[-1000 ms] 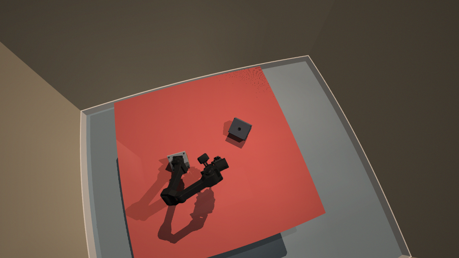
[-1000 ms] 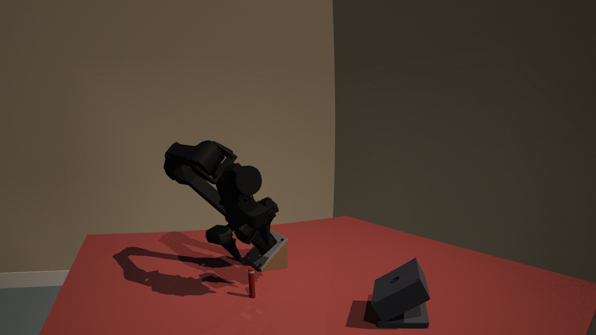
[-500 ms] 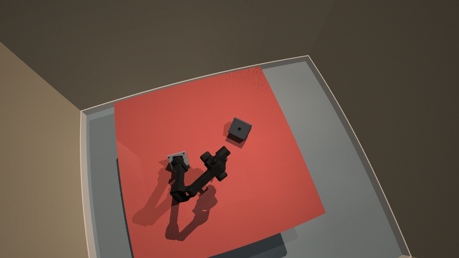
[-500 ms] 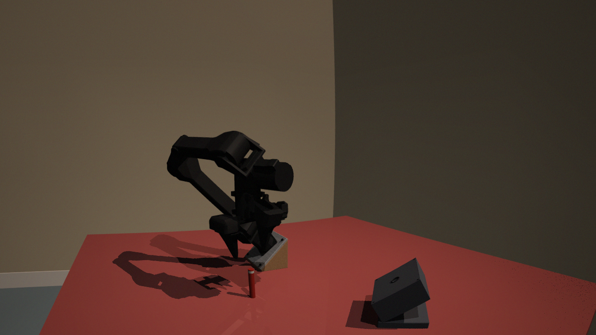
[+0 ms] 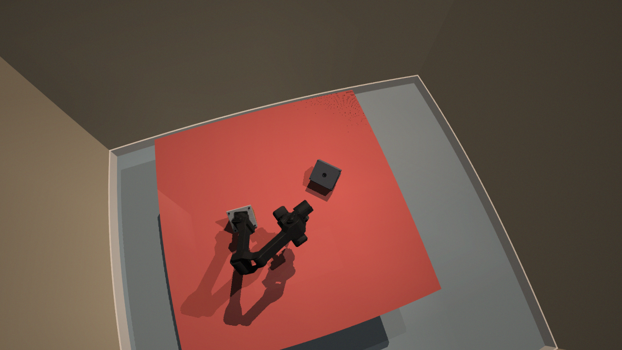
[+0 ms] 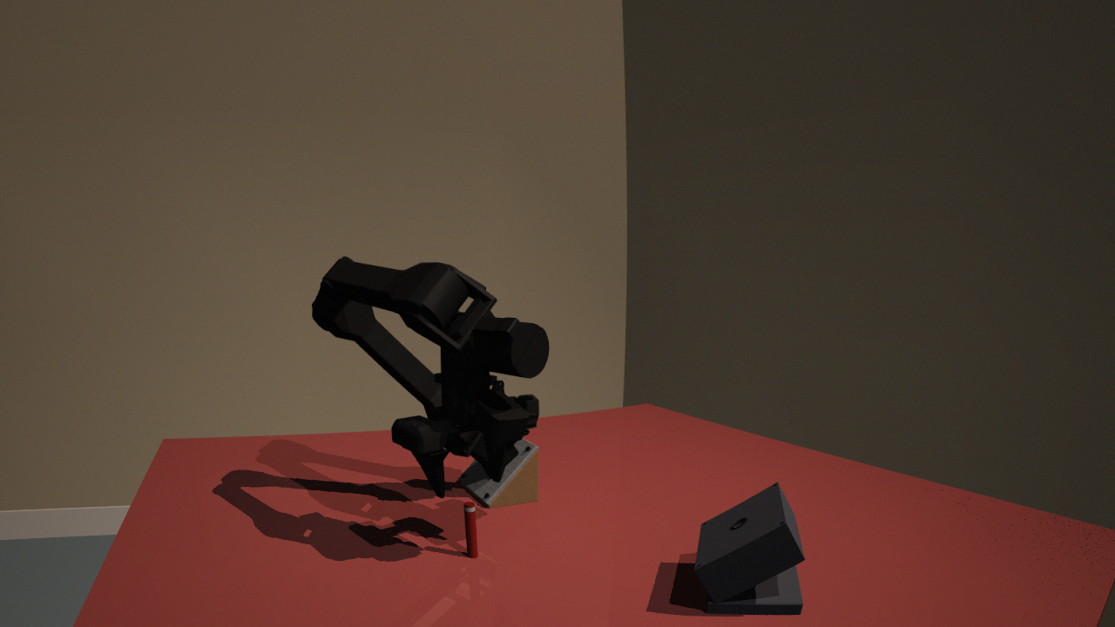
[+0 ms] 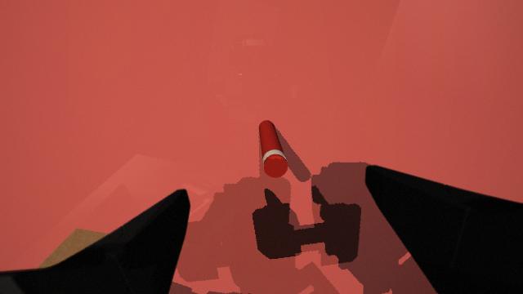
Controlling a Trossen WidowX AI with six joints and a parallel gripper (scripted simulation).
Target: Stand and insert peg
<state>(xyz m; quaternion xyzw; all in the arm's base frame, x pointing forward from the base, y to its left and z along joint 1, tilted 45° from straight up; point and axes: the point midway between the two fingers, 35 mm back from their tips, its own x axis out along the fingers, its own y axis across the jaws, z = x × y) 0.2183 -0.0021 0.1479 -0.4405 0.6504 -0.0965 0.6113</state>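
My gripper tip is now 40 mm above the red peg. Also, from my gripper tip: dark sloped panel (220 mm ahead, 270 mm to the left, 30 mm below).
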